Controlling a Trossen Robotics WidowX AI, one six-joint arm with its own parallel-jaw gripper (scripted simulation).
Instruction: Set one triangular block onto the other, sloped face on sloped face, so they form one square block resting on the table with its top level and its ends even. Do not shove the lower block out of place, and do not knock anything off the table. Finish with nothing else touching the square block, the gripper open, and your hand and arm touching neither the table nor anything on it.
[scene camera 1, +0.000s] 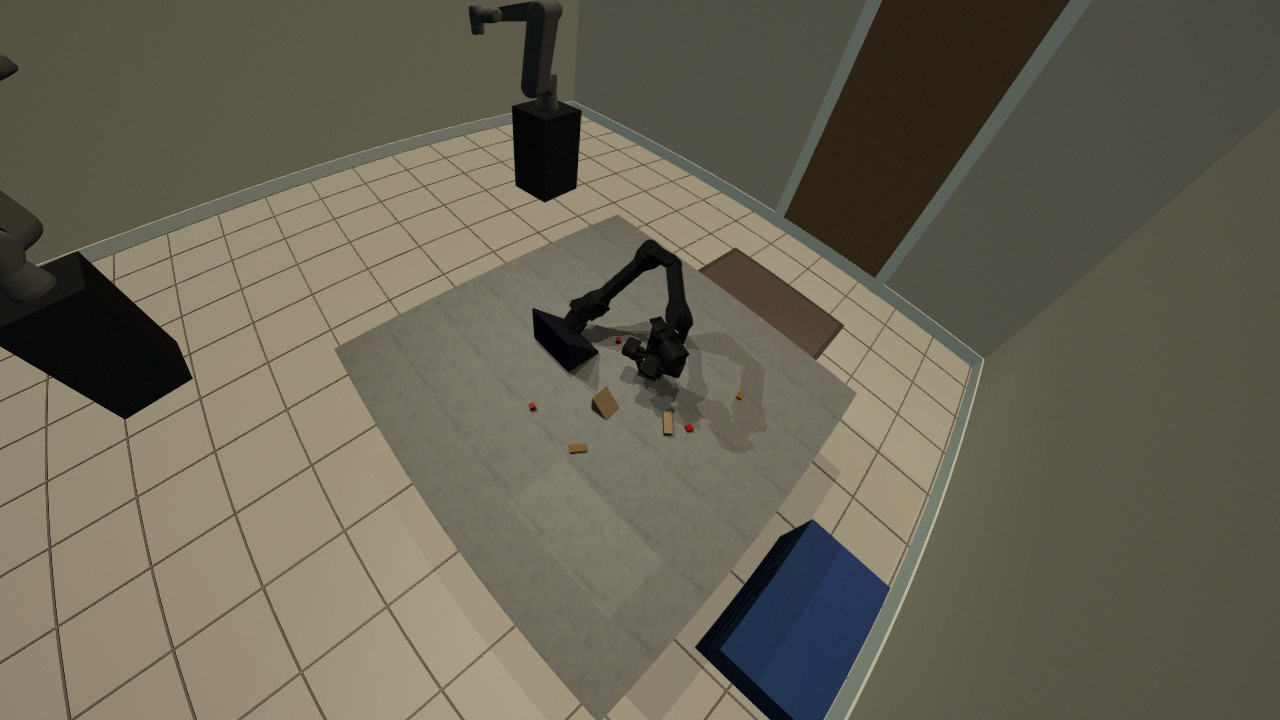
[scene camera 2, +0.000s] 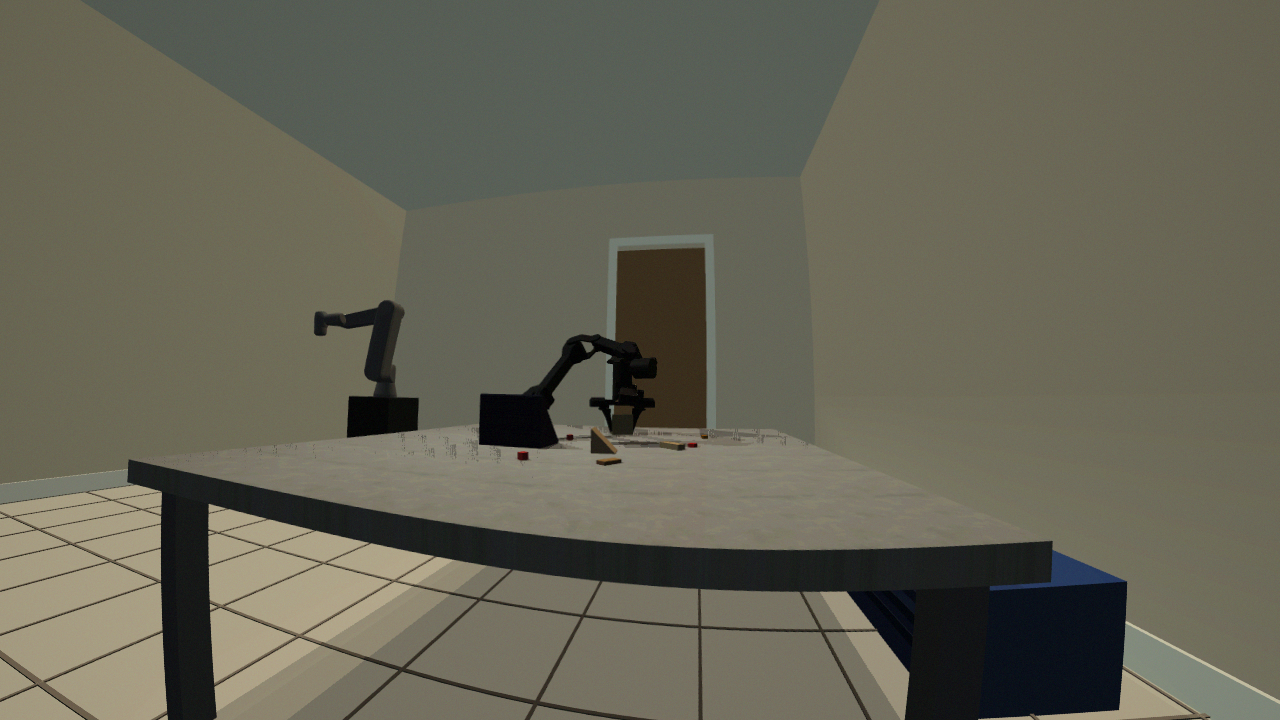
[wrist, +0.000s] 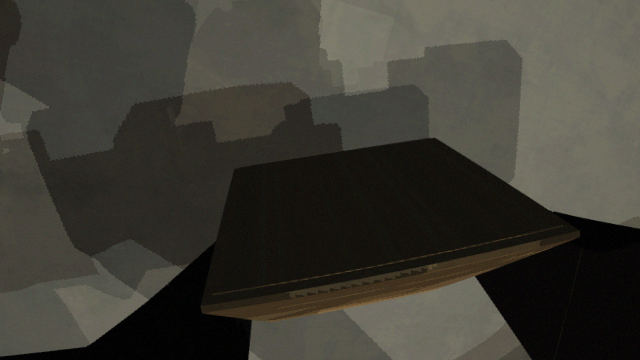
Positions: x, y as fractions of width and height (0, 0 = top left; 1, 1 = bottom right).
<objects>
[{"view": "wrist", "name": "my gripper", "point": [0.54, 0.62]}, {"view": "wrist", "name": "wooden triangular block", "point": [0.47, 0.66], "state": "held by my gripper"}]
</objects>
